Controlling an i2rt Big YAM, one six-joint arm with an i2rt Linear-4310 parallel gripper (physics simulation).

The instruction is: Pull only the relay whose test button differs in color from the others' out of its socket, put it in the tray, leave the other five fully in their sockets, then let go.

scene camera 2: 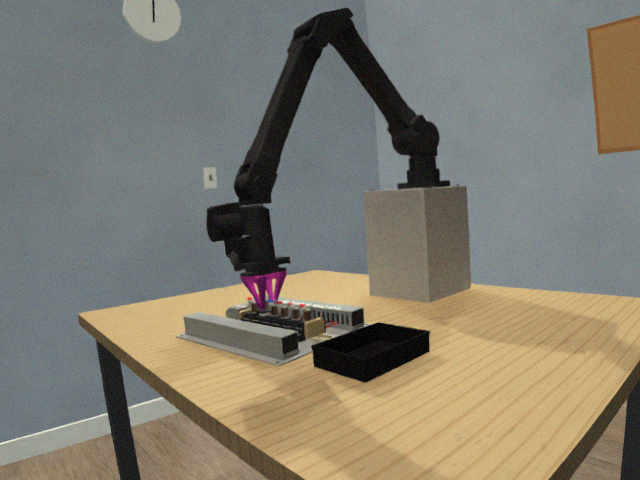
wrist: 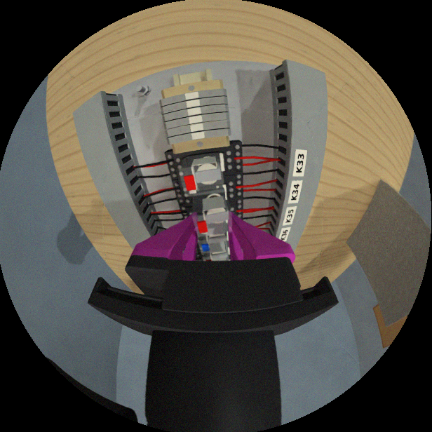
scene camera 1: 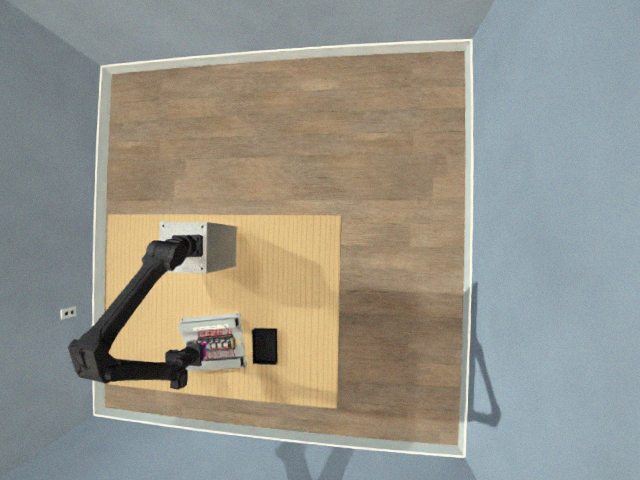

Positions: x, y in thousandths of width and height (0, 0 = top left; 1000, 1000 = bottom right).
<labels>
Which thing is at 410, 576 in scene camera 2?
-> The gripper.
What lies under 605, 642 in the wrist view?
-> The gripper.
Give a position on a grey panel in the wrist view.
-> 575, 198
</labels>
